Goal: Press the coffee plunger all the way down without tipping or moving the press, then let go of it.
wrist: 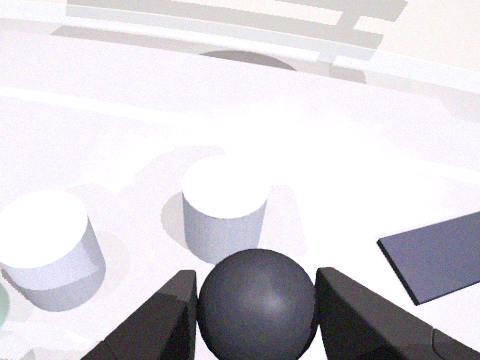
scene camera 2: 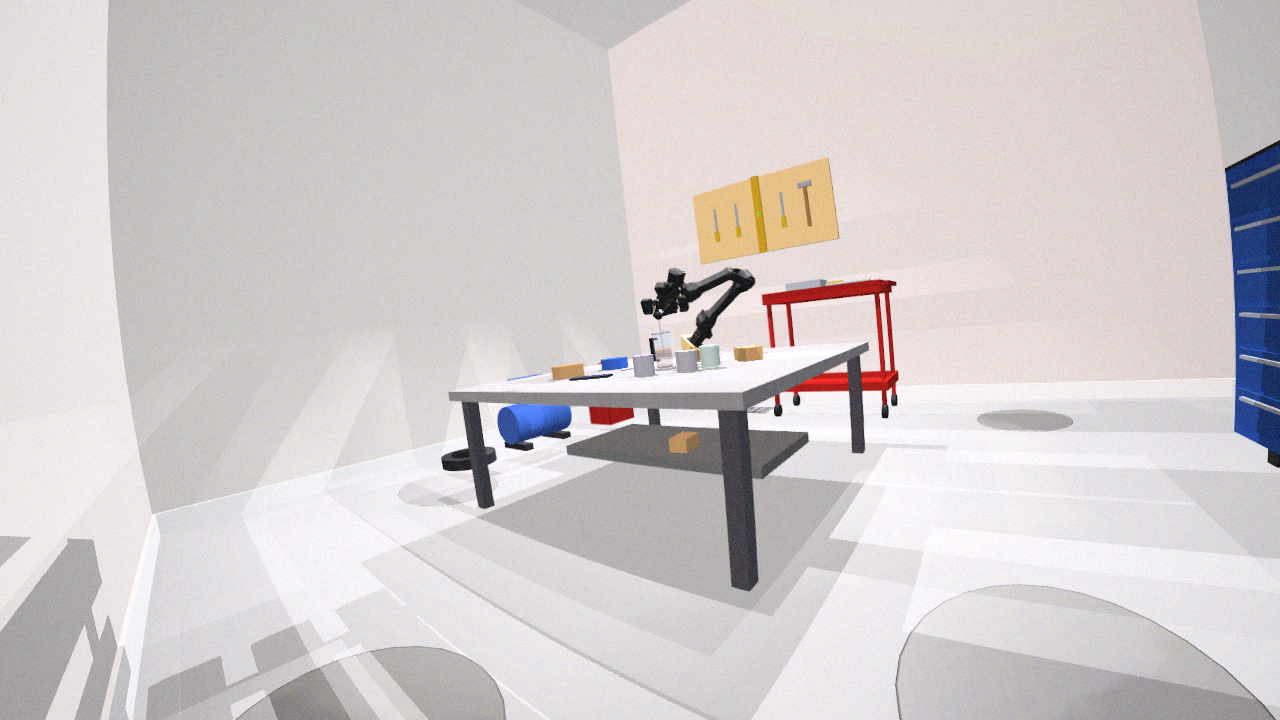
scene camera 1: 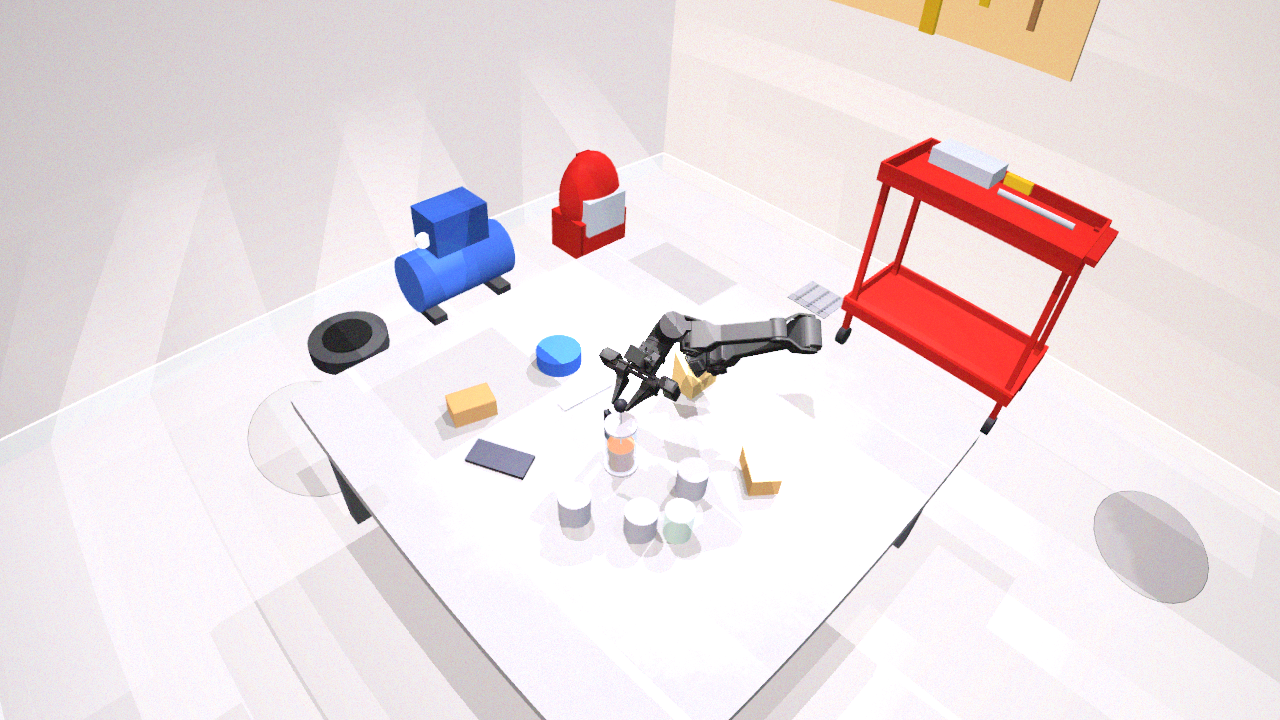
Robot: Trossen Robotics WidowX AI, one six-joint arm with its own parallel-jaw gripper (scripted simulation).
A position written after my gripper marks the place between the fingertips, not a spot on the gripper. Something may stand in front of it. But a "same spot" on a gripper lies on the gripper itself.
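Labels:
My gripper: wrist view (256, 284), scene camera 2, scene camera 1. Same spot on my gripper: (scene camera 2: 671, 307) and (scene camera 1: 648, 389). Coffee press: wrist view (254, 297), scene camera 2, scene camera 1. Same spot on the coffee press: (scene camera 2: 660, 344) and (scene camera 1: 614, 448).

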